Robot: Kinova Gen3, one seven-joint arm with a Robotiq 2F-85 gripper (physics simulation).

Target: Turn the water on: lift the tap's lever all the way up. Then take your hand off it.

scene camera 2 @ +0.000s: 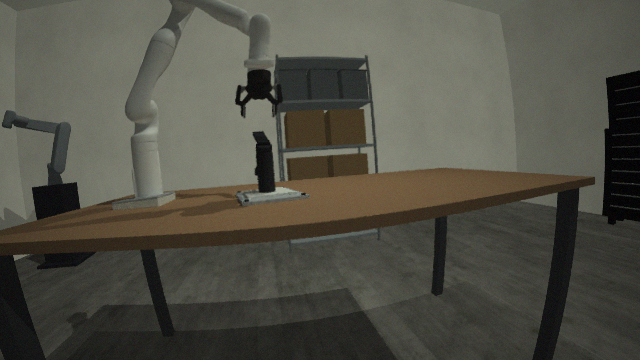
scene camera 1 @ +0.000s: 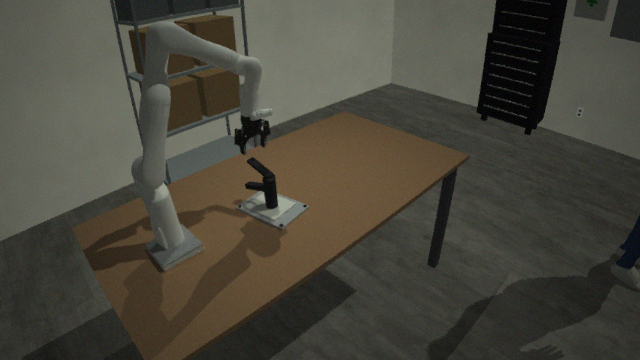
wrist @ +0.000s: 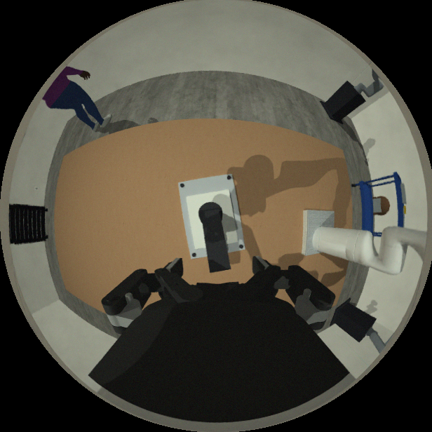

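Observation:
The black tap stands upright on a light plate fixed on the table. Its lever slants steeply up from the top of the body, its free end high above the spout. The lever hides the spout in the wrist view. My gripper is wide open and empty. It points down and hangs above the lever's free end, with a visible gap between them in both scene views.
The arm's base stands on the brown table. A shelf rack with boxes stands behind the table. A person is on the floor beyond the table's edge. A black cabinet stands farther off.

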